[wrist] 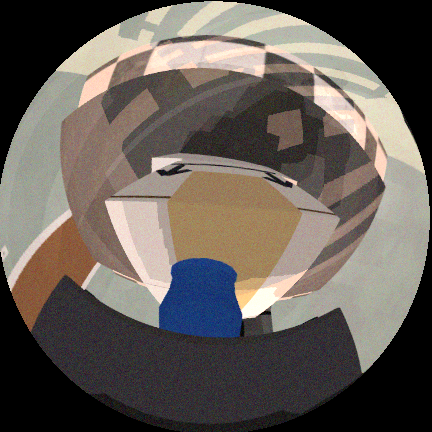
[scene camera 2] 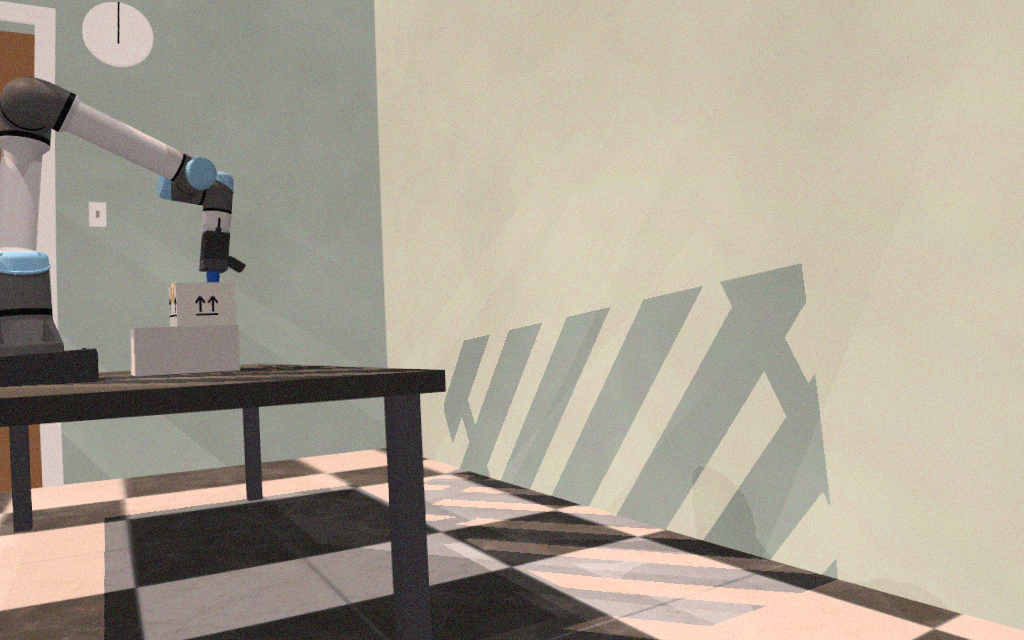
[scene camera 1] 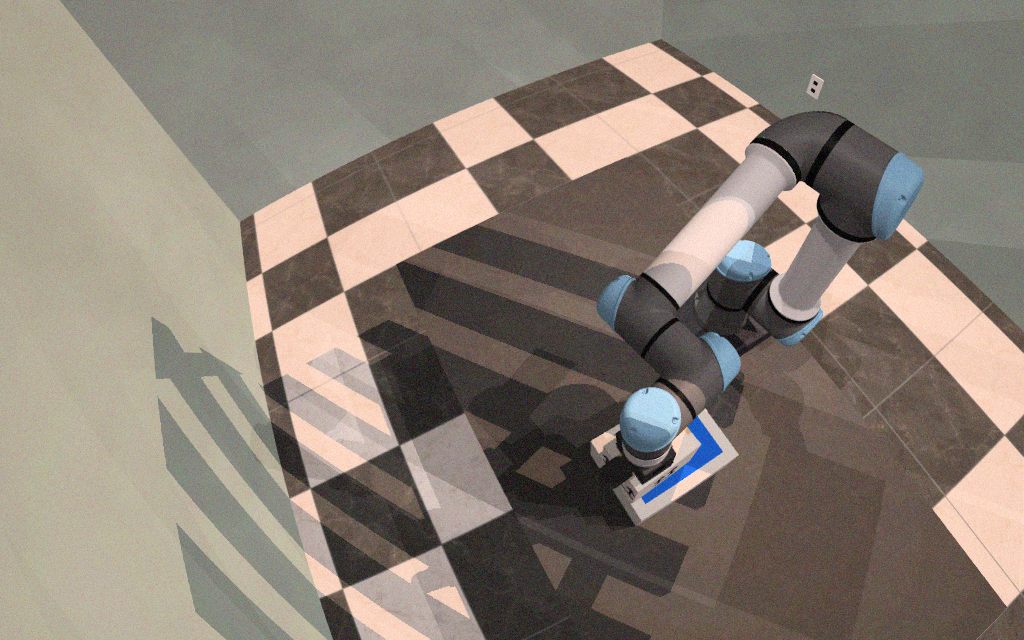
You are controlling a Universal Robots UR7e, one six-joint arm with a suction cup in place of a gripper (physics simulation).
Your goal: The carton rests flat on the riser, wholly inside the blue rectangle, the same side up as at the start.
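Frame: origin at the arm's base, x ahead, y left, z up, level; metres.
Where they show: hand at its tool point: (wrist: 205, 264); arm's base at its link origin: (scene camera 2: 25, 356) (scene camera 1: 720, 309).
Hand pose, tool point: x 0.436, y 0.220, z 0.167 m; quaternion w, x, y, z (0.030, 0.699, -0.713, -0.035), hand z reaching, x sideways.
Note:
Things, the pixels of their top centre, and the offset from my tool point. "*": a spot on its surface instead.
- white carton at its top centre: (wrist: 216, 302) (scene camera 1: 653, 446) (scene camera 2: 201, 282) 0.029 m back, 0.011 m right, 0.014 m up
- pale riser at its top centre: (scene camera 1: 665, 448) (scene camera 2: 183, 327) 0.079 m back, 0.008 m right, 0.107 m down
- blue rectangle at a spot on its surface: (scene camera 1: 709, 447) * 0.158 m back, 0.045 m left, 0.107 m down
The white carton (scene camera 2: 205, 304) (wrist: 233, 217), with a tan top and two black up-arrows on its side, stands upright on the pale riser (scene camera 2: 185, 349) (scene camera 1: 729, 452). The blue suction cup (scene camera 2: 212, 277) (wrist: 200, 298) presses straight down on the carton's top face. In scene camera 1 the arm's wrist covers most of the carton. Part of the blue rectangle (scene camera 1: 709, 447) shows as an L beside the carton, on the side toward the arm's base. I cannot tell whether the carton lies wholly inside the rectangle.
The riser stands on a dark table (scene camera 2: 291, 385) with dark legs, near its back left part. A small dark block (scene camera 2: 91, 363) sits at the table's left edge. A pale wall runs along the right of the table.

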